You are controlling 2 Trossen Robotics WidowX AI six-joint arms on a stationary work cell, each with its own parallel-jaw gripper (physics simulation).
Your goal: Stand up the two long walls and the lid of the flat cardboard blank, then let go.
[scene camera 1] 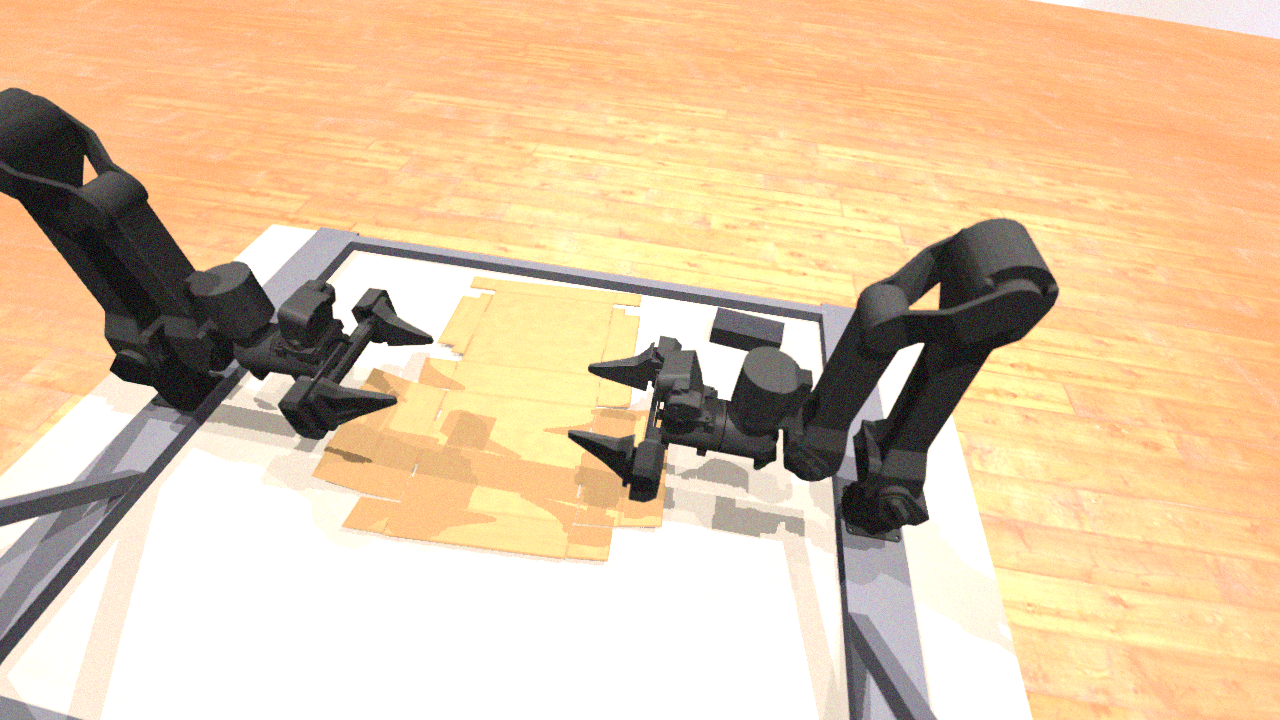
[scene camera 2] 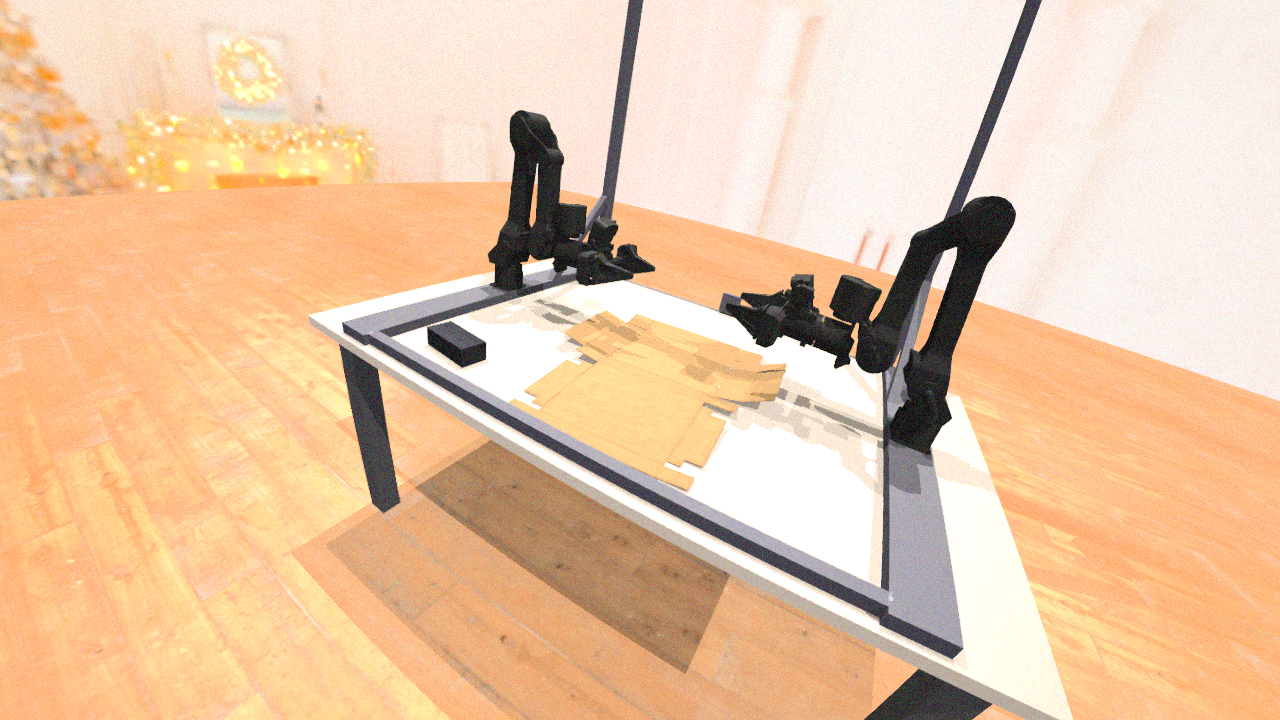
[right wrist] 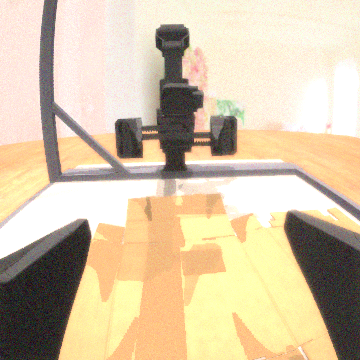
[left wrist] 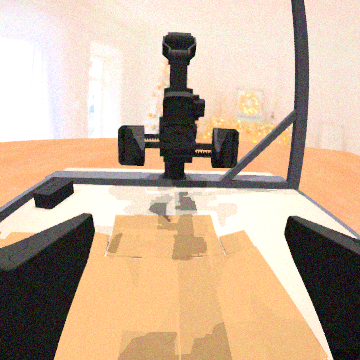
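Pixels of known places: left gripper, between the fingertips: (scene camera 1: 415,368) (scene camera 2: 734,299) (right wrist: 177,142) (left wrist: 193,226); right gripper, between the fingertips: (scene camera 1: 578,399) (scene camera 2: 644,272) (right wrist: 189,225) (left wrist: 179,153); left arm's base, origin of its link: (scene camera 1: 189,389) (scene camera 2: 909,439) (right wrist: 174,167); right arm's base, origin of its link: (scene camera 1: 870,513) (scene camera 2: 507,285) (left wrist: 173,175).
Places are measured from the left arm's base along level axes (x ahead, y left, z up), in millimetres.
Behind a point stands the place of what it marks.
Observation:
The tan cardboard blank (scene camera 1: 528,326) {x 408, y 234, z -12 mm} (scene camera 2: 617,407) {x 440, y 243, z -13 mm} (left wrist: 145,295) {x 472, y 37, z -18 mm} (right wrist: 270,280) {x 448, y 106, z -15 mm} lies spread out on the table, with its long walls and lid panel down. Its end flap (scene camera 1: 358,452) {x 275, y -43, z 1 mm} (scene camera 2: 756,383) {x 280, y 7, z -4 mm} at the left in scene camera 1 looks slightly raised. My left gripper (scene camera 1: 413,370) {x 365, y 0, z 134 mm} (scene camera 2: 734,301) {x 365, y 0, z 134 mm} (left wrist: 193,226) {x 365, y 0, z 134 mm} is open and empty above the blank's left side in scene camera 1. My right gripper (scene camera 1: 580,401) {x 552, y 0, z 131 mm} (scene camera 2: 642,271) {x 552, y 0, z 131 mm} (right wrist: 189,225) {x 552, y 0, z 131 mm} is open and empty above its right side there. Both stay clear of the cardboard, facing each other. Shadows blur some creases.
A black block (scene camera 1: 747,329) {x 750, y 277, z 16 mm} (scene camera 2: 456,342) {x 726, y 309, z 16 mm} (left wrist: 54,194) {x 717, y 267, z 8 mm} lies on the white table (scene camera 1: 447,635) {x 461, y -220, z -19 mm} (scene camera 2: 805,501) {x 141, y 252, z -19 mm}, near a corner of the frame. A raised grey frame (scene camera 1: 572,274) {x 448, y 361, z 1 mm} (scene camera 2: 626,479) {x 344, y 380, z -2 mm} borders the work area. Grey uprights (scene camera 2: 622,107) {x 875, y -353, z 457 mm} stand behind the arms in scene camera 2.

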